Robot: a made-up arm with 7 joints. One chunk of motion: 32 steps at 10 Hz.
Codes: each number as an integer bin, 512 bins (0 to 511) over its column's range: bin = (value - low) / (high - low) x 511, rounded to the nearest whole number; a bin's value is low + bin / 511 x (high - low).
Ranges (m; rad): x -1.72..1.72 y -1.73..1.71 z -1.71..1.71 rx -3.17..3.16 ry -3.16..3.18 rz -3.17..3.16
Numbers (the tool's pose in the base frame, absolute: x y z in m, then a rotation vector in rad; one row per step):
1: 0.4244 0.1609 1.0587 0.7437 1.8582 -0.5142
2: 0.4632 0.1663 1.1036 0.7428 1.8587 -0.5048
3: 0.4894 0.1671 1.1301 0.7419 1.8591 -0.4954
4: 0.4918 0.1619 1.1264 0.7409 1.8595 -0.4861
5: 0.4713 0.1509 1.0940 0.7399 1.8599 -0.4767
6: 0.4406 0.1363 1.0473 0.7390 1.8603 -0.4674
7: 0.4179 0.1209 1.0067 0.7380 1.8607 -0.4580
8: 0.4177 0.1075 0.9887 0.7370 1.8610 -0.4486
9: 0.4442 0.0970 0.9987 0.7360 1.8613 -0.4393
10: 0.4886 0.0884 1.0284 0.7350 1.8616 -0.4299
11: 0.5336 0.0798 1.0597 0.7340 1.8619 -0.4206
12: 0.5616 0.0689 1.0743 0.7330 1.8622 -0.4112
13: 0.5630 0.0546 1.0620 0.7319 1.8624 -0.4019
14: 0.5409 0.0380 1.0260 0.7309 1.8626 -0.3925
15: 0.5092 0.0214 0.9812 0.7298 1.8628 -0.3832
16: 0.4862 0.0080 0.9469 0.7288 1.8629 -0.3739
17: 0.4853 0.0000 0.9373 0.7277 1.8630 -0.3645
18: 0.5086 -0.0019 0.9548 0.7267 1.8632 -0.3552
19: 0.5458 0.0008 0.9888 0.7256 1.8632 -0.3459
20: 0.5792 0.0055 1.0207 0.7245 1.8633 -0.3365
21: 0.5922 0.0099 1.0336 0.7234 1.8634 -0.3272
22: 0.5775 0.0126 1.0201 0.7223 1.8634 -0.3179
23: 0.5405 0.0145 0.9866 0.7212 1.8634 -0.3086
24: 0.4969 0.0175 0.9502 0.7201 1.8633 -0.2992
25: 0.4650 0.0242 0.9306 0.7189 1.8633 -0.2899
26: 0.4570 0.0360 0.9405 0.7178 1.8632 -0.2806
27: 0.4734 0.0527 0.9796 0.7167 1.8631 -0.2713
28: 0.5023 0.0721 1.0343 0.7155 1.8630 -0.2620
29: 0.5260 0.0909 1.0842 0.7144 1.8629 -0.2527
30: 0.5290 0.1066 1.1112 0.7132 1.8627 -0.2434
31: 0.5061 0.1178 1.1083 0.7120 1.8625 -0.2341
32: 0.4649 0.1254 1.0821 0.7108 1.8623 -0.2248
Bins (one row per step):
1: 319 281 414 316 404 214
2: 324 282 420 316 405 215
3: 328 282 424 316 405 216
4: 329 281 424 316 405 217
5: 326 279 419 316 405 217
6: 321 277 412 316 405 218
7: 318 275 406 315 405 219
8: 318 273 403 315 405 220
9: 321 271 405 315 405 220
10: 328 270 409 315 405 221
11: 335 269 414 315 405 222
12: 339 267 416 315 405 223
13: 339 265 414 315 405 223
14: 336 263 409 315 405 224
15: 331 260 402 315 405 225
16: 328 258 397 315 405 226
17: 328 257 396 315 405 226
18: 331 257 398 315 405 227
19: 337 257 403 314 405 228
20: 342 258 408 314 405 229
21: 343 258 410 314 405 229
22: 341 259 408 314 405 230
23: 336 259 403 314 405 231
24: 329 260 397 314 405 232
25: 325 261 395 314 405 233
26: 323 262 396 314 405 233
27: 326 265 402 314 405 234
28: 330 268 410 314 405 235
29: 334 270 417 314 405 236
30: 334 273 422 313 405 236
31: 331 274 421 313 405 237
32: 325 276 417 313 405 238

